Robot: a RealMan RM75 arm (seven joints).
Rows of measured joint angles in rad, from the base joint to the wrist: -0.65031, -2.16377, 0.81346, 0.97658, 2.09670, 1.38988, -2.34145; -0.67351, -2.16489, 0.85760, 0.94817, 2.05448, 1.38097, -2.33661; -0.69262, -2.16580, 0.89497, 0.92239, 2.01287, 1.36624, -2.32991; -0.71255, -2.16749, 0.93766, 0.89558, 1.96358, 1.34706, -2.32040; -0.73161, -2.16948, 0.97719, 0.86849, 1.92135, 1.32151, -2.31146; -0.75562, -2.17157, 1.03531, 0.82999, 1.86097, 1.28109, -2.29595; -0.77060, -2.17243, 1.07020, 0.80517, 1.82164, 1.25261, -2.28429; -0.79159, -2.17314, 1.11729, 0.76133, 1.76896, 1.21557, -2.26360; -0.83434, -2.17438, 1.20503, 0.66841, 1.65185, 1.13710, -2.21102; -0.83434, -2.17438, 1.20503, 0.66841, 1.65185, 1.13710, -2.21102; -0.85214, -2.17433, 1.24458, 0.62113, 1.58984, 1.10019, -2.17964; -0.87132, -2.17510, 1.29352, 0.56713, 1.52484, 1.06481, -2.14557; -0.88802, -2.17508, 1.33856, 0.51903, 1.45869, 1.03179, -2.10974; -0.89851, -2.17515, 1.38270, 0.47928, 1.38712, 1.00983, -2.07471; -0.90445, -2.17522, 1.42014, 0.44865, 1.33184, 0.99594, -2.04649; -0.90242, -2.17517, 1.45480, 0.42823, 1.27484, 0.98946, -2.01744
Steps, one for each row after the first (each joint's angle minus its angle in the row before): -0.02320, -0.00112, 0.04414, -0.02841, -0.04222, -0.00891, 0.00484; -0.01911, -0.00091, 0.03737, -0.02578, -0.04161, -0.01473, 0.00670; -0.01993, -0.00169, 0.04269, -0.02681, -0.04929, -0.01918, 0.00951; -0.01906, -0.00199, 0.03953, -0.02709, -0.04223, -0.02555, 0.00894; -0.02401, -0.00209, 0.05812, -0.03850, -0.06038, -0.04042, 0.01551; -0.01498, -0.00086, 0.03489, -0.02482, -0.03933, -0.02848, 0.01166; -0.02099, -0.00071, 0.04709, -0.04384, -0.05268, -0.03704, 0.02069; -0.04275, -0.00124, 0.08774, -0.09292, -0.11711, -0.07847, 0.05258; 0.00000, 0.00000, 0.00000, 0.00000, 0.00000, 0.00000, 0.00000; -0.01780, 0.00005, 0.03955, -0.04728, -0.06201, -0.03691, 0.03138; -0.01918, -0.00077, 0.04894, -0.05400, -0.06500, -0.03538, 0.03407; -0.01670, 0.00002, 0.04504, -0.04810, -0.06615, -0.03302, 0.03583; -0.01049, -0.00007, 0.04414, -0.03975, -0.07157, -0.02196, 0.03503; -0.00594, -0.00007, 0.03744, -0.03063, -0.05528, -0.01389, 0.02822; 0.00203, 0.00005, 0.03466, -0.02042, -0.05700, -0.00648, 0.02905
